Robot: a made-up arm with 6 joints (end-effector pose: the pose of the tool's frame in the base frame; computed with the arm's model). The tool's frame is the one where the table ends.
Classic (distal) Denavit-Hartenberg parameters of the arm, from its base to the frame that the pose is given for. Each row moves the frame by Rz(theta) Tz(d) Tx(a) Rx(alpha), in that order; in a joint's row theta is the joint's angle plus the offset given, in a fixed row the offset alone. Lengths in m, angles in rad.
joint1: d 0.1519  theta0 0  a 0  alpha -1.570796
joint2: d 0  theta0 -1.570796  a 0.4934  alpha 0
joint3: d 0.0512  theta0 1.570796  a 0  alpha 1.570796
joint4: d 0.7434  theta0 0  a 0  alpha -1.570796
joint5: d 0  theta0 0  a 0  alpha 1.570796
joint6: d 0.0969  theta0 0  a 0  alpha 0
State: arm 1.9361 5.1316 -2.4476 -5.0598 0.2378 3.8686
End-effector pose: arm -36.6 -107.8 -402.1 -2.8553 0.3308 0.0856
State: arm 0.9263 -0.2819 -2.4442 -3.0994 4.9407 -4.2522
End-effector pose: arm -364.0 -392.5 -36.3 1.3611 -0.4685 -0.5905
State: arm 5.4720 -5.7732 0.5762 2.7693 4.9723 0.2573
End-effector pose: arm 674.4 -685.3 863.3 2.9337 -0.8069 -1.0248
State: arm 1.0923 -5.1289 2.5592 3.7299 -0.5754 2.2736
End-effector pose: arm -86.2 8.6 -318.2 2.3753 -0.8774 -1.4998
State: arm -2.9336 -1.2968 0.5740 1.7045 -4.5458 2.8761
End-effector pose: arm 975.0 56.6 822.4 1.8222 -0.5557 0.0620
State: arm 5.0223 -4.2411 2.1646 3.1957 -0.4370 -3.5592
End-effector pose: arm -42.9 309.0 -438.9 1.7602 -1.1945 -3.0311
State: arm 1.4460 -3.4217 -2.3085 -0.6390 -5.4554 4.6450
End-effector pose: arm 67.4 606.4 336.0 -1.2808 -0.3833 -0.7089
